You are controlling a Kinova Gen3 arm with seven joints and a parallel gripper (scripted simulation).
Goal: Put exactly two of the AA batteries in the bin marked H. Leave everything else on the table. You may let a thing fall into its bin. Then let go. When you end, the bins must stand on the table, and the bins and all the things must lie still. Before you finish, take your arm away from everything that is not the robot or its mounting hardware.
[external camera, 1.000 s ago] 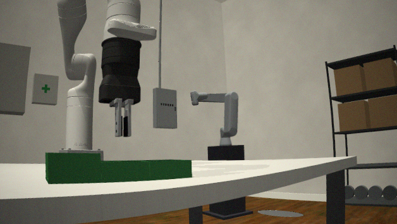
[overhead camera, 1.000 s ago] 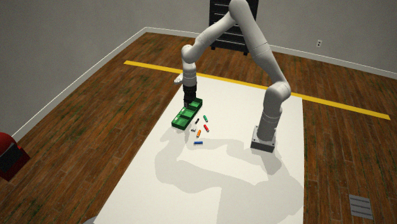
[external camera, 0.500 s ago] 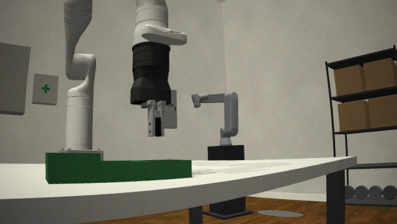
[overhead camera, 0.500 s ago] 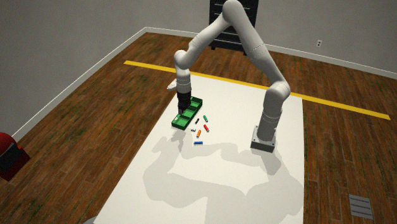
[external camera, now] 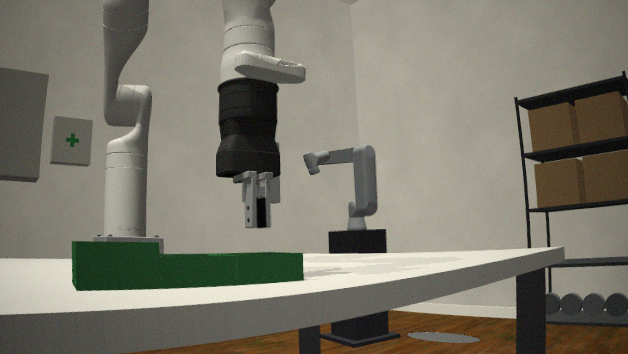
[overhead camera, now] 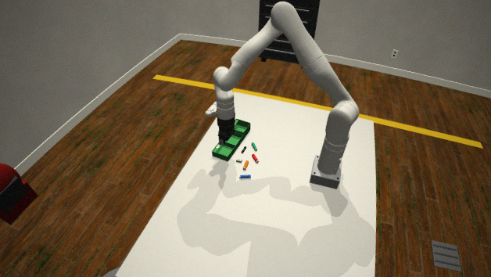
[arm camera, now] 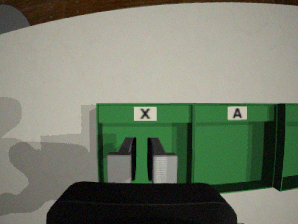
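My hand is 120 mm past the green battery, 100 mm to the left of it and 70 mm above it. From my hand the other things lie so: green bin marked H 90 mm to the right, 60 mm below; pale piece 100 mm behind, 10 mm to the left, 70 mm below; black battery 80 mm behind, 60 mm to the right, 80 mm below.
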